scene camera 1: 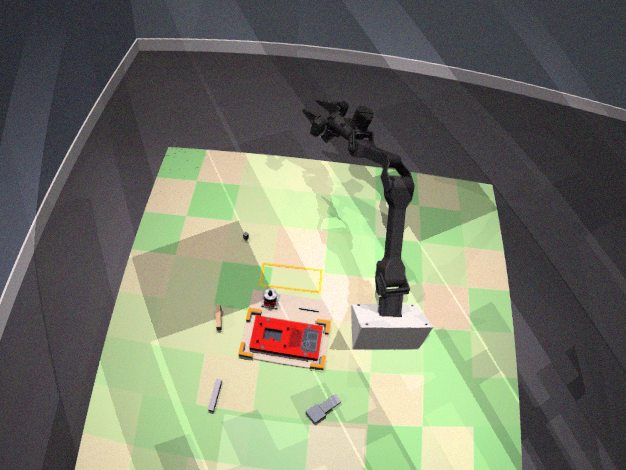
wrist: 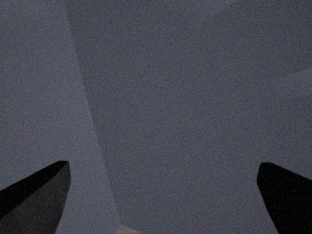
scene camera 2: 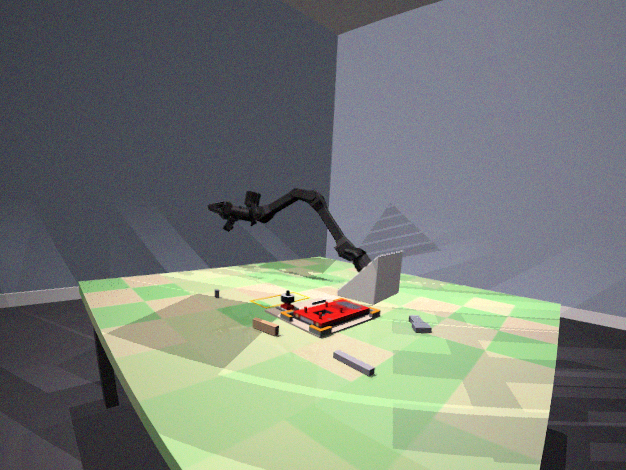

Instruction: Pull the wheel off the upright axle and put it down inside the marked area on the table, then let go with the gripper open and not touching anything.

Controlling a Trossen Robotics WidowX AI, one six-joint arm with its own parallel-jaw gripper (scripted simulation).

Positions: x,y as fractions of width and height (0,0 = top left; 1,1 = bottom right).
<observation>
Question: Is my gripper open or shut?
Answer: Open.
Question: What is my gripper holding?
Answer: Nothing.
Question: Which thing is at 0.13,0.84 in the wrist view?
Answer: My gripper.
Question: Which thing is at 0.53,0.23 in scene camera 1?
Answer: My gripper.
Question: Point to a red fixture board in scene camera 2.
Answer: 0.53,0.67
</observation>
